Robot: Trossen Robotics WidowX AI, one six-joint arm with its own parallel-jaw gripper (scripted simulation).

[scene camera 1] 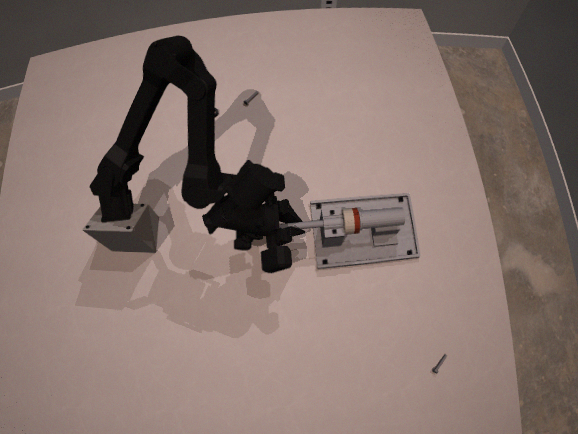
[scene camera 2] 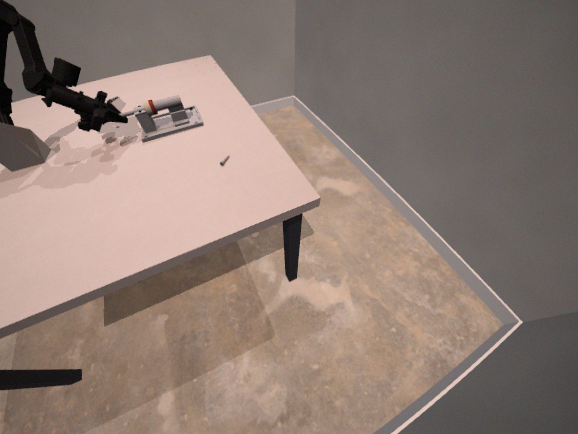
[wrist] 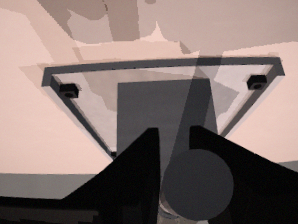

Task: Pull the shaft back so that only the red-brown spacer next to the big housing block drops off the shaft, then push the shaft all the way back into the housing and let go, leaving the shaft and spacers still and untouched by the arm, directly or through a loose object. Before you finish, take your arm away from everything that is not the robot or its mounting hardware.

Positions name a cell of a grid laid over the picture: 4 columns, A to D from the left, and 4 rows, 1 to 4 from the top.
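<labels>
So you can picture it, my gripper is there in scene camera 1 (C3), it's in scene camera 2 (A2) as well, and the wrist view (C3) has it too.
</labels>
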